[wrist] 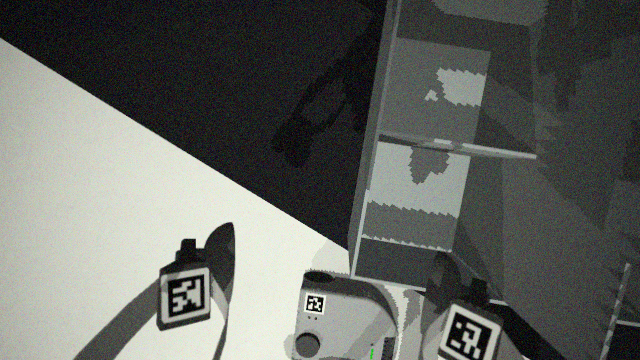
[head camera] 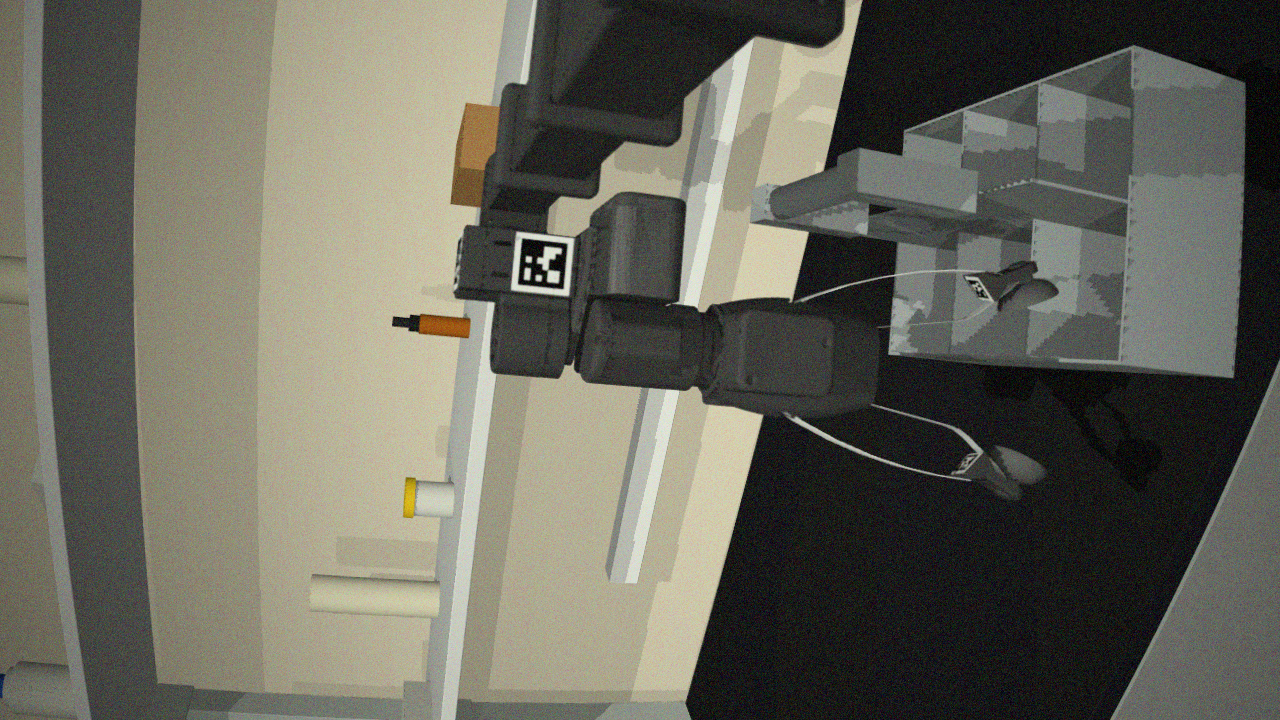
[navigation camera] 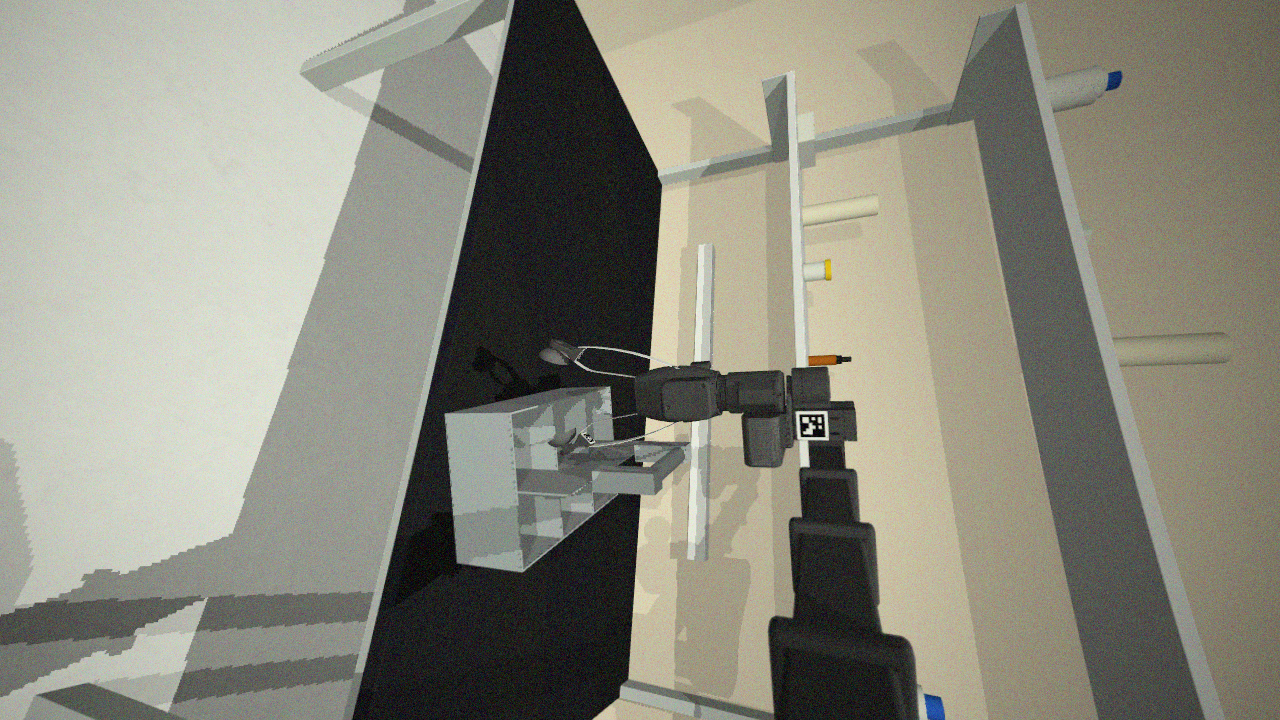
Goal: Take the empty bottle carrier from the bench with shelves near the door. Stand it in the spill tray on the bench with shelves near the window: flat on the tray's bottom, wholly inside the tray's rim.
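Places are measured from the robot's base along level axes (x right, y up, z back), in centimetres.
Pixels of known places: gripper, fingertip midpoint: (wrist: 330, 264) (head camera: 1046, 382) (navigation camera: 546, 397); robot's base, link origin: (wrist: 313, 317).
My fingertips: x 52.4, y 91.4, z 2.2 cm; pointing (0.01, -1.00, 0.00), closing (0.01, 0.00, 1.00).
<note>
Ahead of a thing's pixels: the offset from my fingertips to its top centre. "*": to the spot under its first point. Level surfaces: height alone.
The grey bottle carrier @(dx +12.4, dy +12.8, dz +12.5 cm) (head camera: 1186, 223) (navigation camera: 483, 492) (wrist: 425, 185) stands upright on the black bench top @(dy -15.2 cm) (head camera: 805, 582) (navigation camera: 554, 179) (wrist: 200, 100). Its visible compartments hold no bottles, and its raised handle @(* dx +3.4, dy +8.8, dz +12.1 cm) (head camera: 913, 181) (navigation camera: 623, 481) points toward the wall shelves' height. My gripper (head camera: 1020, 378) (navigation camera: 565, 394) (wrist: 330, 264) is open and empty, pointing down. One fingertip overlaps the carrier's compartments in the head and navigation views; the other is out beside the carrier. The handle is off to one side of the fingers. Whether a finger touches the carrier cannot be told. The spill tray does not show.
A shelf @(dy +30.5 cm) (head camera: 469, 447) (navigation camera: 798, 197) behind the wrist holds an orange bottle @(* dx +63.8, dy +33.6, dz +2.9 cm) (head camera: 444, 325) (navigation camera: 823, 360), a yellow-lidded jar @(* dx +67.0, dy +32.9, dz -17.9 cm) (head camera: 434, 498) (navigation camera: 814, 270) and a cream cylinder @(* dx +80.9, dy +39.4, dz -33.9 cm) (head camera: 375, 596) (navigation camera: 841, 210). A brown box @(* dx +48.8, dy +33.0, dz +19.5 cm) (head camera: 474, 161) is near the arm. A rail @(* dx +84.2, dy +2.1, dz -19.0 cm) (head camera: 640, 501) (navigation camera: 704, 313) runs below the shelf.
</note>
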